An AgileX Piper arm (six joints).
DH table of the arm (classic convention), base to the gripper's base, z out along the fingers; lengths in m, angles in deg. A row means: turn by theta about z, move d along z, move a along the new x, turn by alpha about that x. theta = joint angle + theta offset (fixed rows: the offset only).
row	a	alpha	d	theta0
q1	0	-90	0.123	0
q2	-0.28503	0	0	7.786
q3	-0.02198	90	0	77.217
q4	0	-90	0.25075	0
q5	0	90	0	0
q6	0	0	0.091	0
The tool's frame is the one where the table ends.
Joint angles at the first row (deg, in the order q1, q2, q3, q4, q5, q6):
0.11 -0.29 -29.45 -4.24 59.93 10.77
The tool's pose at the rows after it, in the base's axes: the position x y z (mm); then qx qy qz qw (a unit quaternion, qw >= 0):
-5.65 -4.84 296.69 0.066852 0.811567 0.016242 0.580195
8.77 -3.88 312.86 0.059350 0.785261 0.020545 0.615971
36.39 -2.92 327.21 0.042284 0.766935 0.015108 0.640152
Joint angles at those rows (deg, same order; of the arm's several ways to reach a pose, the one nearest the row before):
0.11 0.11 -30.83 -3.72 54.83 9.51
0.12 4.01 -31.57 -3.38 46.52 9.17
0.11 11.11 -31.74 -3.20 36.04 7.44

